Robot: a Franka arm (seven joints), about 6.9 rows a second.
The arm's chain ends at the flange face. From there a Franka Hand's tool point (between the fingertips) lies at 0.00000 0.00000 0.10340 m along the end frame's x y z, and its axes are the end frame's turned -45 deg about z.
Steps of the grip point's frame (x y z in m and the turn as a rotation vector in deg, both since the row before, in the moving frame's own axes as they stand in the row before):
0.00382 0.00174 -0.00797 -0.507 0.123 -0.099
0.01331 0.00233 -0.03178 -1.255 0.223 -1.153
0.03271 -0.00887 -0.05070 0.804 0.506 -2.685
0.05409 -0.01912 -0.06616 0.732 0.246 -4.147
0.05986 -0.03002 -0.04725 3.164 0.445 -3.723
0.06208 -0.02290 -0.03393 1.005 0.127 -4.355
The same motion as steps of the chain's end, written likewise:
0.00313 -0.00196 -0.00797 -0.272 0.445 -0.099
0.00916 -0.00906 -0.03175 -0.730 1.045 -1.153
0.01728 -0.02774 -0.05069 0.926 -0.211 -2.685
0.02539 -0.05054 -0.06615 0.692 -0.344 -4.147
0.02472 -0.05907 -0.04709 2.552 -1.923 -3.723
0.02888 -0.05869 -0.03391 0.800 -0.621 -4.355

